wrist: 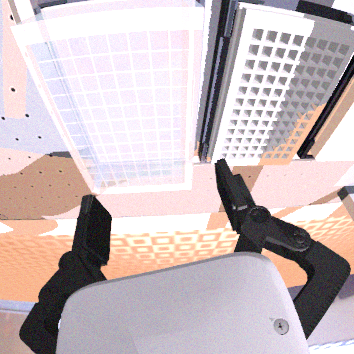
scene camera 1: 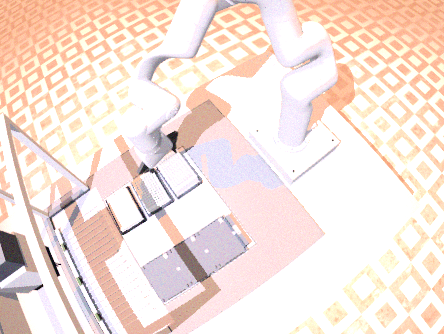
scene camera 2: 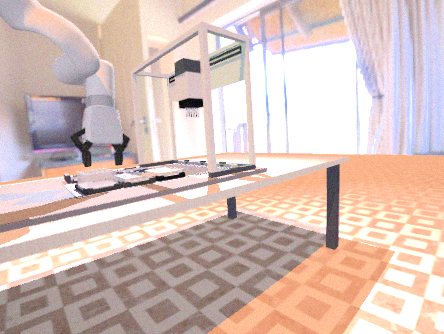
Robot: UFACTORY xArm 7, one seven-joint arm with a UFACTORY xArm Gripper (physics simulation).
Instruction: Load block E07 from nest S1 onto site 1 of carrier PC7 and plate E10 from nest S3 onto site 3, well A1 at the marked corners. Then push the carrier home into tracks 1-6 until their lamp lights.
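Seen in the pictures: gripper, fingertip midpoint: point(wrist: 157, 189) point(scene camera 1: 164, 160) point(scene camera 2: 104, 166); arm's base at its link origin: point(scene camera 1: 291, 136).
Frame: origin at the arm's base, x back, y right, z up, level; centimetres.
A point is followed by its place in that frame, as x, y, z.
A tall translucent block with a fine grid point(scene camera 1: 179, 174) {-39.0, 4.8, 0.8} point(scene camera 2: 93, 178) point(wrist: 135, 95) {-39.9, 4.2, 1.6} sits in the nest nearest the arm's base. A white plate with square wells point(scene camera 1: 155, 192) {-48.7, 3.7, -1.2} point(wrist: 262, 95) {-48.6, 4.5, -1.2} sits in the middle nest. A flat white plate with a dark surround point(scene camera 1: 126, 210) {-60.1, 2.5, -1.1} is in the third nest. Nest and part labels are not readable. The grey carrier point(scene camera 1: 220, 250) {-38.3, -22.1, -2.6} lies across from the nests, its sites bare. My gripper point(scene camera 1: 158, 153) {-41.6, 10.4, 3.1} point(scene camera 2: 103, 164) {-41.6, 10.4, 3.1} point(wrist: 157, 189) {-41.6, 10.4, 3.1} is open and empty, a little above the tall block's outer end, with fingertips spread around that end's width in the wrist view.
The slotted track deck point(scene camera 1: 95, 232) {-74.5, 1.3, -3.7} lies beyond the third nest, with small green marks along its far edge. A gantry frame point(scene camera 1: 31, 200) {-88.4, 15.3, 11.4} point(scene camera 2: 207, 100) {-71.9, 18.9, 20.4} stands over it, carrying a pipetting head point(scene camera 2: 187, 85) {-78.1, -6.8, 30.8}. The arm's base plate point(scene camera 1: 315, 155) {3.3, -10.2, 0.4} stands at the right.
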